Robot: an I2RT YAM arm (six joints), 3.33 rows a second.
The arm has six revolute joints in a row. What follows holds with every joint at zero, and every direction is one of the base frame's. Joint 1 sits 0.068 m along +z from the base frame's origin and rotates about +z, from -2.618 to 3.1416 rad. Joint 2 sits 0.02 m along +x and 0.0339 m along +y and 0.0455 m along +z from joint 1 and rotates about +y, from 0 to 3.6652 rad. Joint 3 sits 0.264 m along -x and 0.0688 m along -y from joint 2 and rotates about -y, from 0 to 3.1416 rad. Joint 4 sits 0.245 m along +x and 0.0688 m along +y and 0.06 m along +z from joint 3 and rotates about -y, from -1.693 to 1.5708 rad. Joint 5 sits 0.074 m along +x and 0.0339 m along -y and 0.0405 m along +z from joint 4 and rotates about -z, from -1.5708 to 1.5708 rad. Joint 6 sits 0.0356 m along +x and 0.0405 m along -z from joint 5 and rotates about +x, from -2.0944 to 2.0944 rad. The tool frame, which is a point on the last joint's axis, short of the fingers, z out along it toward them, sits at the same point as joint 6; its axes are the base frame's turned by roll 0, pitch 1.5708 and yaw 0 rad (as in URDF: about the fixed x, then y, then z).
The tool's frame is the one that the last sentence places.
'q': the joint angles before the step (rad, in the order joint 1, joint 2, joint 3, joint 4, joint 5, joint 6). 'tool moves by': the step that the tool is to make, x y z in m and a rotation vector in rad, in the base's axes. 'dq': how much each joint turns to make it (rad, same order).
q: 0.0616 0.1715 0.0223 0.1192 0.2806 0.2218
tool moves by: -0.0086 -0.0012 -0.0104 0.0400 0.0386 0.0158
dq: -0.0169 -0.1387 -0.0137 -0.1722 -0.0349 0.0416
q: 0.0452 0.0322 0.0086 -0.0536 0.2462 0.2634
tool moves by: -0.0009 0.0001 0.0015 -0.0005 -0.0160 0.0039
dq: 0.0001 -0.0166 0.0001 -0.0005 -0.0037 -0.0015
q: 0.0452 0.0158 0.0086 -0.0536 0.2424 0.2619
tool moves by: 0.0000 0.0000 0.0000 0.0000 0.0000 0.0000
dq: 0.0000 0.0000 0.0000 0.0000 0.0000 0.0000
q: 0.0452 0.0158 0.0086 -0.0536 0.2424 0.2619
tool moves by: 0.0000 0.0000 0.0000 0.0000 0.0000 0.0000
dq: 0.0000 0.0000 0.0000 0.0000 0.0000 0.0000
